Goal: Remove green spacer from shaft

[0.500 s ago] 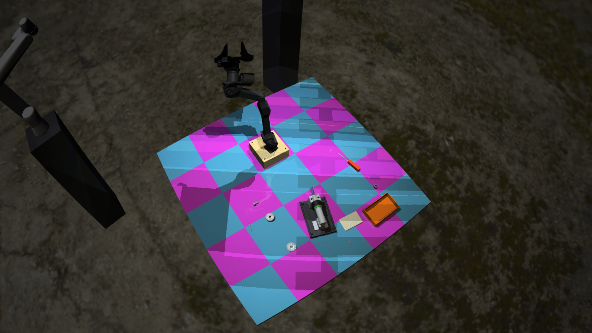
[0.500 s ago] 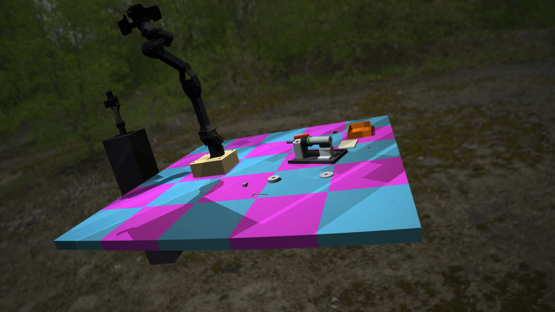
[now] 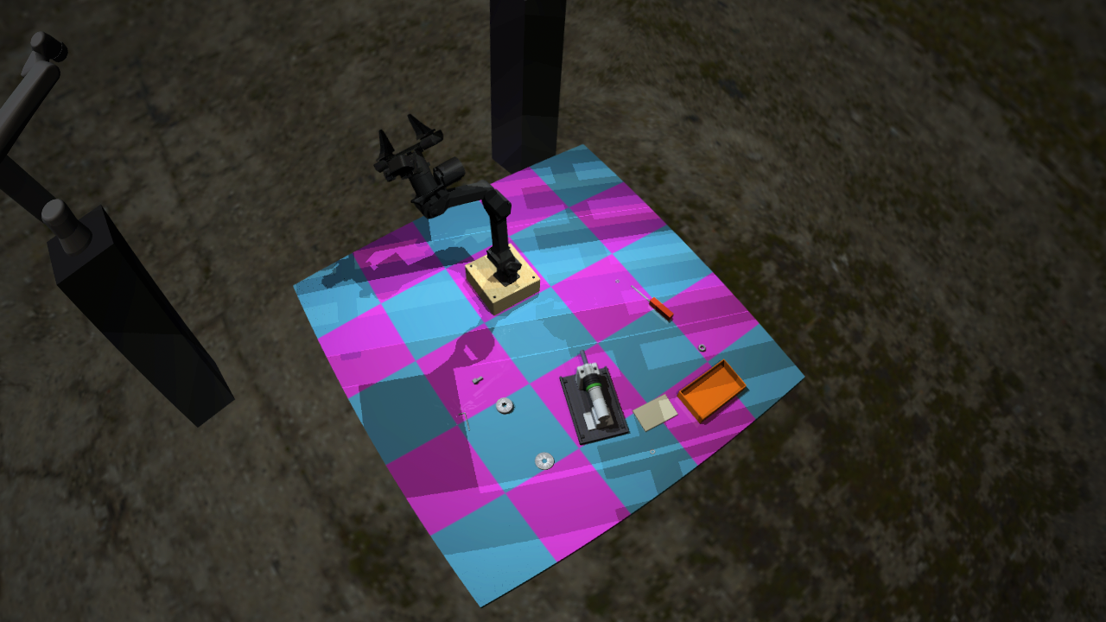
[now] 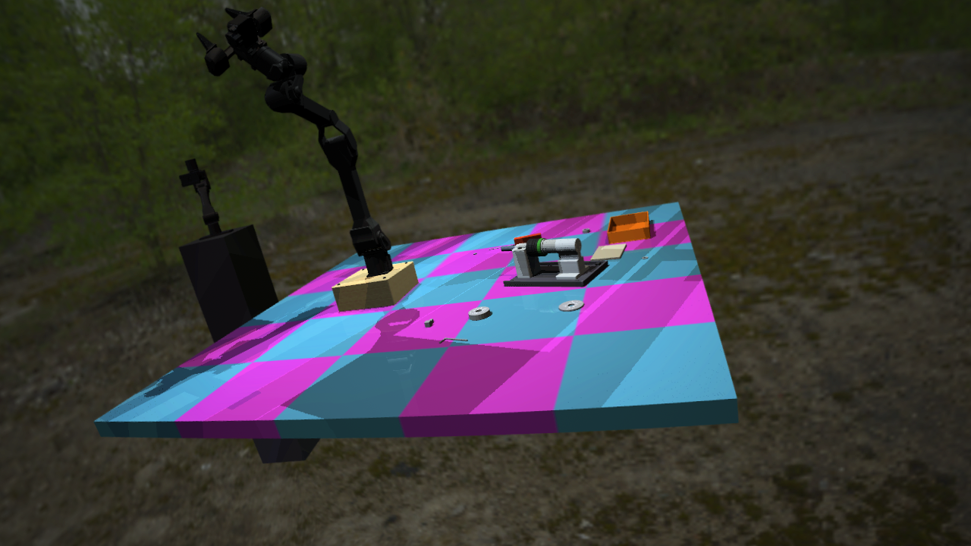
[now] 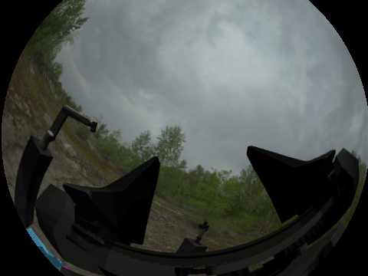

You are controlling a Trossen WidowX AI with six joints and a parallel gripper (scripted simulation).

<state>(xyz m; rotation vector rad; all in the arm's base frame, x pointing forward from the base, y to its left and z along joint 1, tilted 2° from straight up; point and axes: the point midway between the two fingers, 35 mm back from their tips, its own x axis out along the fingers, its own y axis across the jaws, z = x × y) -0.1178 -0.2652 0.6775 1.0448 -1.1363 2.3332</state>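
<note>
The thin shaft is 590 mm ahead of my gripper tip, 180 mm to the left of it and 700 mm below it. Also, from my gripper tip: small bolt: 340 mm ahead, 50 mm to the right, 780 mm below; then card: 780 mm ahead, 280 mm to the left, 780 mm below; then green spacer: 620 mm ahead, 170 mm to the left, 710 mm below.
</note>
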